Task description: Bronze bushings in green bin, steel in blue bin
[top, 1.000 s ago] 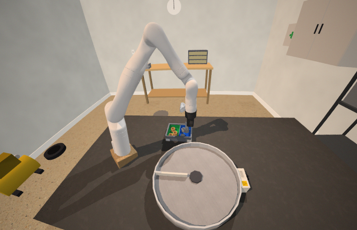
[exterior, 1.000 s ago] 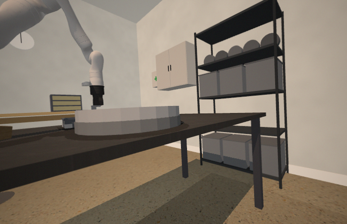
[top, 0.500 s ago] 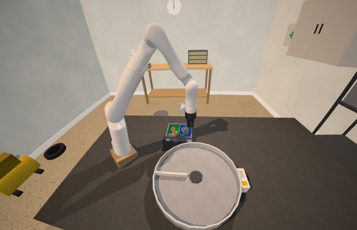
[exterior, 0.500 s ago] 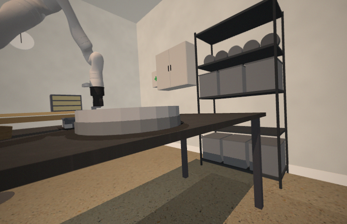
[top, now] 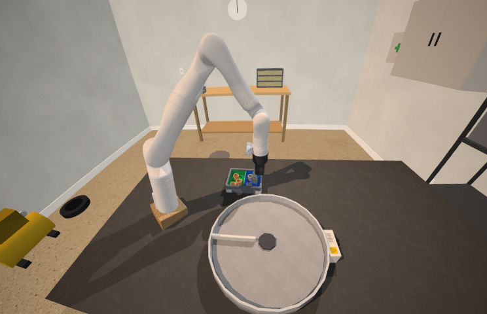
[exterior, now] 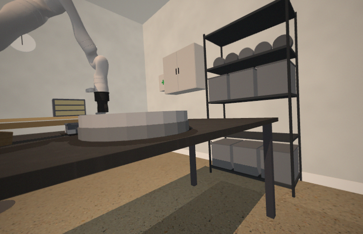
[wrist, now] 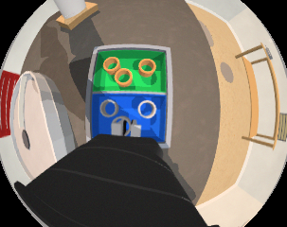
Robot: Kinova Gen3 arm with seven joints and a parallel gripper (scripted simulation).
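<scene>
Now: the green bin 6 cm behind my hand and 3 cm below it. Also, from my hand: turntable: 36 cm to the right, 5 cm ahead.
</scene>
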